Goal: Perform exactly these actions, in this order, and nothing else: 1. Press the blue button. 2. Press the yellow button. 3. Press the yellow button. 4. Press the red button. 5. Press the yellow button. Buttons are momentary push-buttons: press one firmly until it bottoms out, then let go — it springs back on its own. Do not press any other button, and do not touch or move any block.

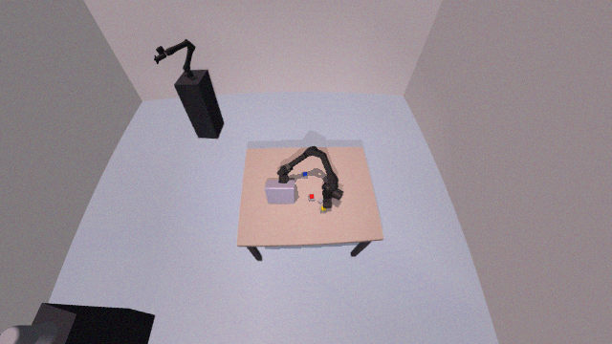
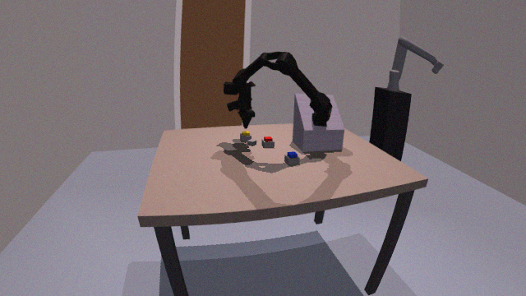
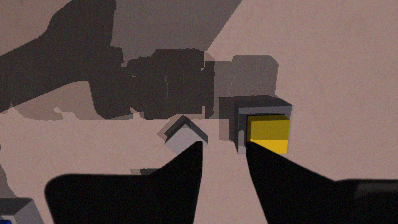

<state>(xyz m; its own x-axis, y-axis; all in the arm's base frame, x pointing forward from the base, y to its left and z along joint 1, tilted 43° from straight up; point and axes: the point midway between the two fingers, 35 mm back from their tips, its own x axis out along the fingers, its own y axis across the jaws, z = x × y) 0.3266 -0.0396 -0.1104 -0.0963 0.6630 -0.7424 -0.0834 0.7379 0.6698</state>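
Right now my gripper tip is 4 cm to the left of the yellow button, 4 cm above it and 1 cm past it. The rest, counted from my gripper tip: blue button: 26 cm to the left, 17 cm behind, 4 cm below; then red button: 10 cm behind, 5 cm to the left, 4 cm below; then small grey block: 6 cm below, 3 cm to the left, 3 cm behind.
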